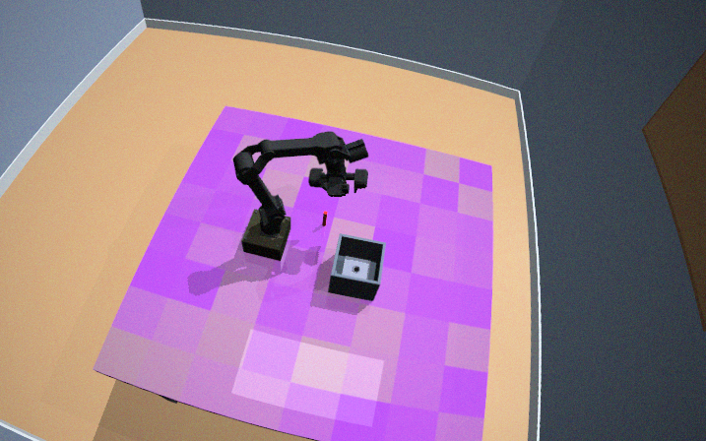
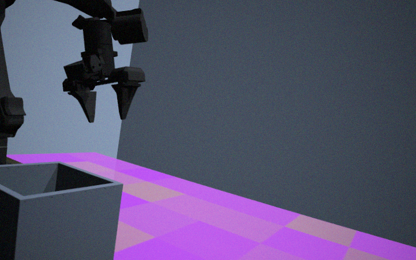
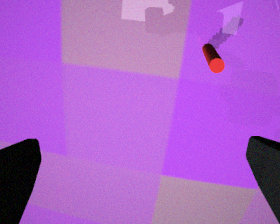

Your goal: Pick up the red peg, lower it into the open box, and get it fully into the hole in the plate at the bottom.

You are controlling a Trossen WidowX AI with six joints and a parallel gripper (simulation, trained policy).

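The red peg is 17 cm below my gripper tip and 5 cm behind it. The rest, counted from my gripper tip: plate 20 cm to the right, 17 cm below, 9 cm ahead.
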